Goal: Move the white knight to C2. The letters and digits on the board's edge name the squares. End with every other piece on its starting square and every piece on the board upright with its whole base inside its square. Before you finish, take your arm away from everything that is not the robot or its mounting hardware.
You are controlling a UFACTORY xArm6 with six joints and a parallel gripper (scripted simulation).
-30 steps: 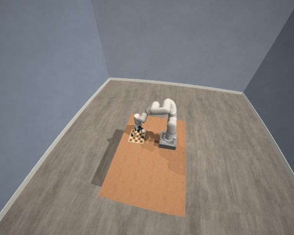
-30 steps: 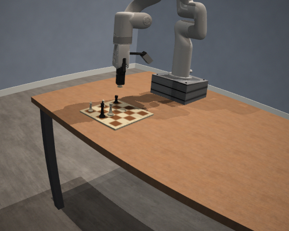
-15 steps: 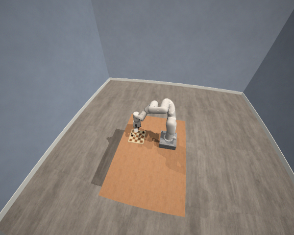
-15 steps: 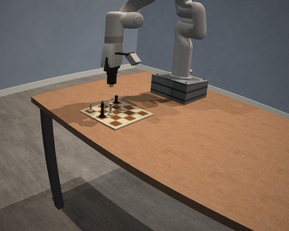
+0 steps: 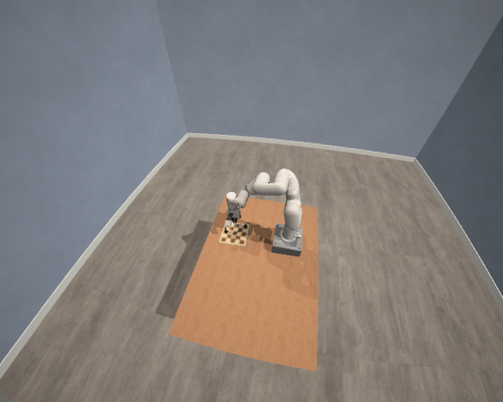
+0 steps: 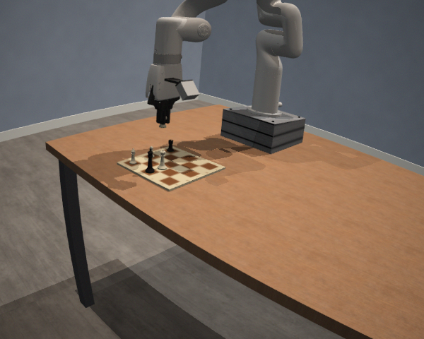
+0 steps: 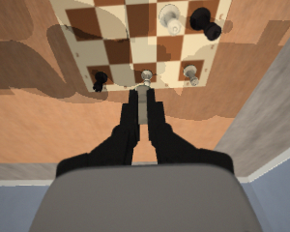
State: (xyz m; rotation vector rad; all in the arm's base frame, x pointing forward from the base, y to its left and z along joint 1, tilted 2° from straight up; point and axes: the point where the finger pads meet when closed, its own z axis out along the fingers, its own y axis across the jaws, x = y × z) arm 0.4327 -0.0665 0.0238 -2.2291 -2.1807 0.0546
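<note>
The small white piece is 12 cm below my hand and 4 cm to the right of it. Round my hand: black king: 10 cm below, 8 cm ahead, 4 cm to the left; chessboard: 13 cm below, 4 cm to the left; pale chess piece: 2 cm below.
</note>
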